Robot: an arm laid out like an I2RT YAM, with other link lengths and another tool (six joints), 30 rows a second.
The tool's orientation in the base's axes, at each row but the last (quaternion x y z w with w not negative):
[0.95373 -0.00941 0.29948 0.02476]
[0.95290 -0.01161 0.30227 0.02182]
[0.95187 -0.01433 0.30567 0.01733]
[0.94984 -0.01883 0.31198 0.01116]
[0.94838 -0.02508 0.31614 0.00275]
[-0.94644 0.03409 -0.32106 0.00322]
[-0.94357 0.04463 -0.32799 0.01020]
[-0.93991 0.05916 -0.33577 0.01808]
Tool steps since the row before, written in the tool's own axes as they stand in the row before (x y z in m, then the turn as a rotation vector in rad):
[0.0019 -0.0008 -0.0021 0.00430 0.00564 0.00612]
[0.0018 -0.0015 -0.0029 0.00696 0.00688 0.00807]
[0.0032 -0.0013 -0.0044 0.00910 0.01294 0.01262]
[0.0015 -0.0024 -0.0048 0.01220 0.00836 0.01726]
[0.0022 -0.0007 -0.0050 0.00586 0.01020 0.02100]
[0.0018 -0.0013 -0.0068 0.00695 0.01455 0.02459]
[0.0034 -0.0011 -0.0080 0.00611 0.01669 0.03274]
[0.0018 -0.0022 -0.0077 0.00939 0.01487 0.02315]
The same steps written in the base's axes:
[0.0004 0.0009 0.0028 0.00684 -0.00597 -0.00232]
[-0.0001 0.0016 0.0034 0.01009 -0.00733 -0.00234]
[0.0001 0.0014 0.0054 0.01424 -0.01361 -0.00464]
[-0.0015 0.0025 0.0047 0.01968 -0.00927 -0.00658]
[-0.0012 0.0007 0.0053 0.01677 -0.01090 -0.01340]
[-0.0026 0.0013 0.0065 0.01954 -0.01537 -0.01571]
[-0.0022 0.0009 0.0084 0.02377 -0.01750 -0.02272]
[-0.0033 0.0020 0.0073 0.02040 -0.01605 -0.01310]

